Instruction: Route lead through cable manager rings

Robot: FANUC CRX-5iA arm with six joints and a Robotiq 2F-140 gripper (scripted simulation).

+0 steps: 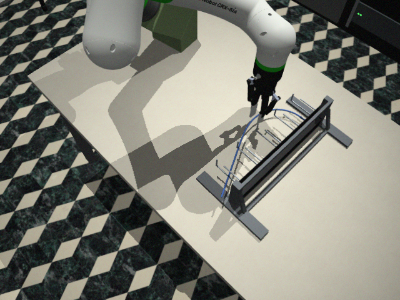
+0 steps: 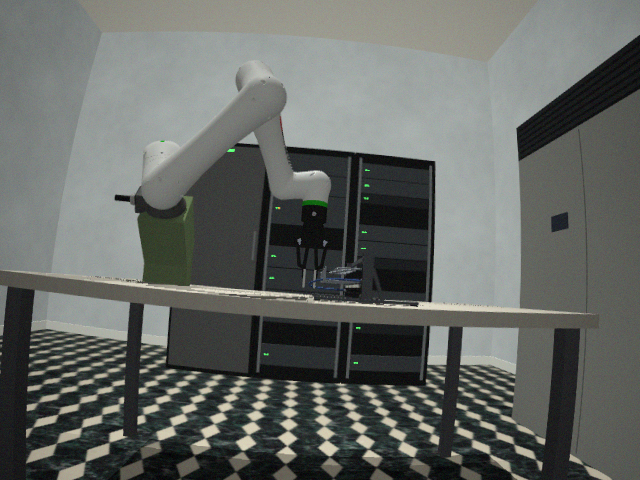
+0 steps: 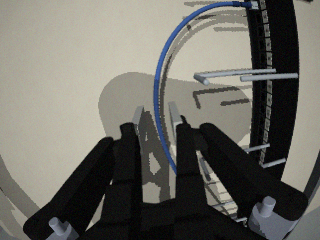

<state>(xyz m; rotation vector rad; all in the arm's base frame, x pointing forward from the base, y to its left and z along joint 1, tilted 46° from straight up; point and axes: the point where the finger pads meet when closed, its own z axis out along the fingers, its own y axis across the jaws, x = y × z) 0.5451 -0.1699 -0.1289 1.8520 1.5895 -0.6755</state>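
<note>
Right now the dark grey rack is 150 mm ahead of my hand and 80 mm to the right of it.
</note>
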